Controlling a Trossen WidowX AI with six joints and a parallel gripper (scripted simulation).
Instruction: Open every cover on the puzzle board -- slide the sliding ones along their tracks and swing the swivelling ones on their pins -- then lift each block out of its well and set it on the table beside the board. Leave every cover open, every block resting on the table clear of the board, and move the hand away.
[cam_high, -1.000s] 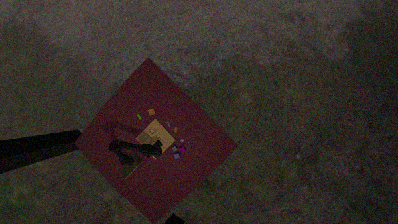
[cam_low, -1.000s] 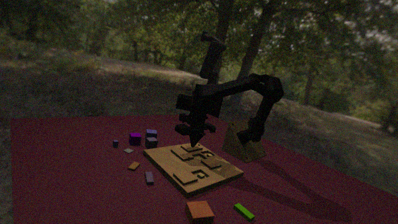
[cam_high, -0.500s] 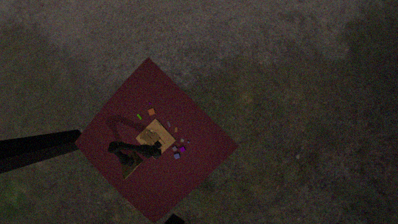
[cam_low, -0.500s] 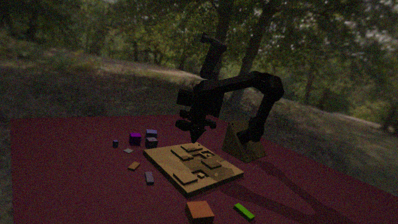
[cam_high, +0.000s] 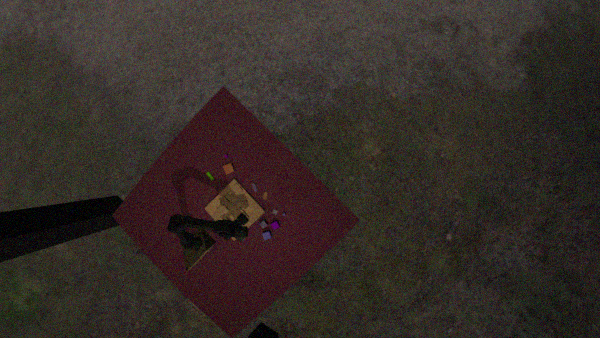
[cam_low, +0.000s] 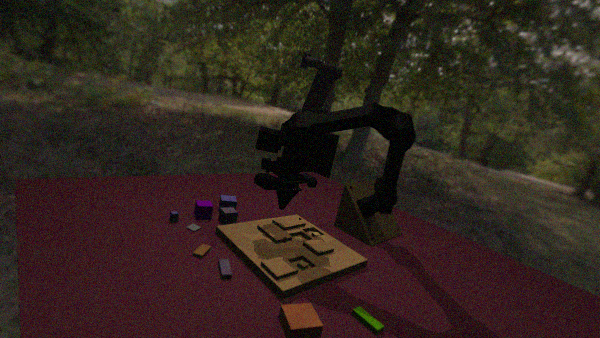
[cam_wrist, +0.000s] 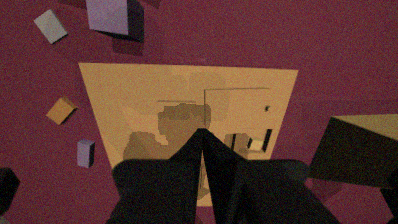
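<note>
My gripper tip is now 13 cm to the left of the dark block, 8 cm short of it and 6 cm above it. Round my gripper tip: magenta cube 19 cm to the right, 12 cm ahead, 6 cm below; flat orange tile 23 cm ahead, 8 cm below, 2 cm to the right; grey bar 23 cm ahead, 8 cm below, 7 cm to the left.
</note>
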